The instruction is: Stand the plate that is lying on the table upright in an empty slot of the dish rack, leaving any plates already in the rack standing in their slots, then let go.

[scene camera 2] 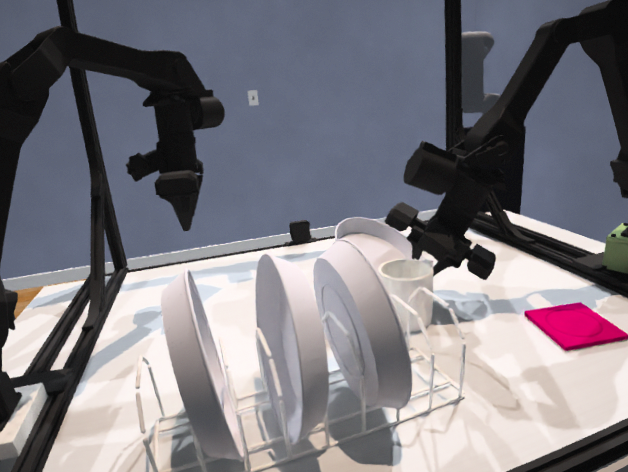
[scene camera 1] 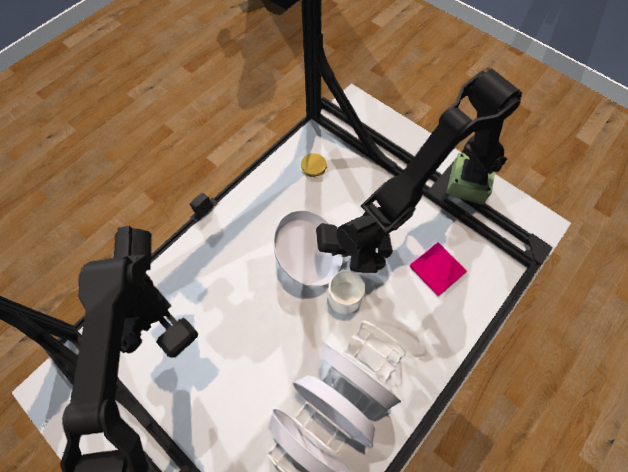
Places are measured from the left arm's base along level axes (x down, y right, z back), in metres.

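Where they show: left gripper, fingertip midpoint: [scene camera 1: 337, 254]; right gripper, fingertip midpoint: [scene camera 2: 189, 222] [scene camera 1: 167, 319]; left arm's base, origin of the base link: [scene camera 1: 474, 172].
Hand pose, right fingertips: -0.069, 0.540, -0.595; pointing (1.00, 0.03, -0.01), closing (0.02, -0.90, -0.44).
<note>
Each offset is from my right fingertips to the centre of the thing, as dx, dy, dz. "spot": to the spot under its first point.
The task's plate {+0.095, -0.198, +0.270} [scene camera 1: 299, 248] [scene camera 2: 373, 233] is tilted, its left side raised off the table in scene camera 1 and its right rim beside my left fingers. My left gripper [scene camera 1: 356, 261] [scene camera 2: 428, 261] is partly open around that rim, above the white cup; its fingertips are partly hidden. The wire dish rack {spot: +0.080, -0.477, +0.101} [scene camera 2: 463, 350] holds three plates: a right one {+0.052, -0.390, +0.021} [scene camera 1: 360, 373] [scene camera 2: 362, 324], a middle one {+0.052, -0.367, -0.047} [scene camera 1: 335, 411] [scene camera 2: 291, 345] and a left one {+0.052, -0.338, -0.131} [scene camera 1: 309, 444] [scene camera 2: 203, 365]. Bare wire loops show at both ends. My right gripper [scene camera 2: 186, 225] is open and empty, high above the table.
The white cup {+0.100, -0.315, +0.212} [scene camera 1: 345, 291] [scene camera 2: 411, 299] stands between the tilted plate and the rack. A magenta square {spot: +0.140, -0.515, +0.339} [scene camera 1: 438, 268] [scene camera 2: 573, 322] lies to the right. A yellow disc {+0.142, -0.125, +0.535} [scene camera 1: 313, 164] lies near the back in scene camera 1. Black frame rails edge the table.
</note>
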